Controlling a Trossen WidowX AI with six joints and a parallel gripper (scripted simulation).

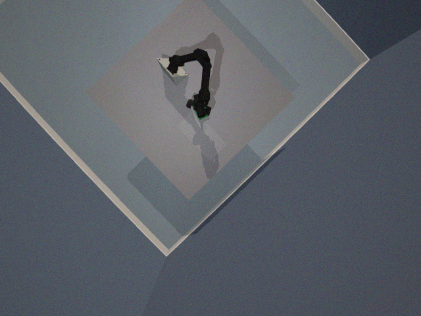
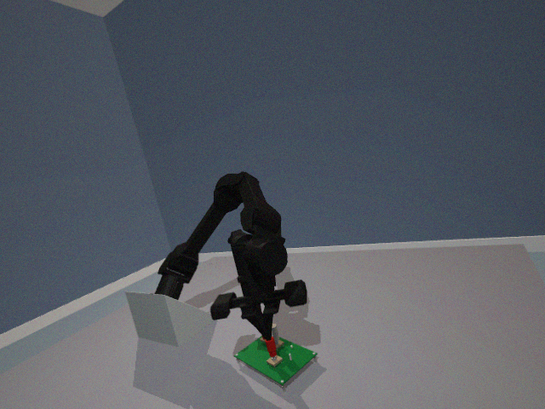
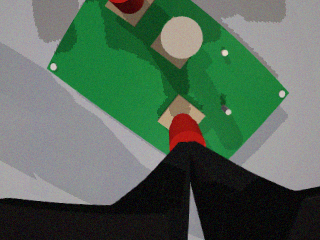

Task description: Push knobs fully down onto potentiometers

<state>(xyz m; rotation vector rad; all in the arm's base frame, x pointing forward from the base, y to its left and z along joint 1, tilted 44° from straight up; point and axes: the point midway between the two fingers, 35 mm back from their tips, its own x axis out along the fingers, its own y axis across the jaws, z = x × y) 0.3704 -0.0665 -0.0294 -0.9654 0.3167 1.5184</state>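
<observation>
Now: gripper tip 20 mm above the red knob. Also, from my gripper tip: pale knob (50 mm to the left, 20 mm below, 20 mm behind).
</observation>
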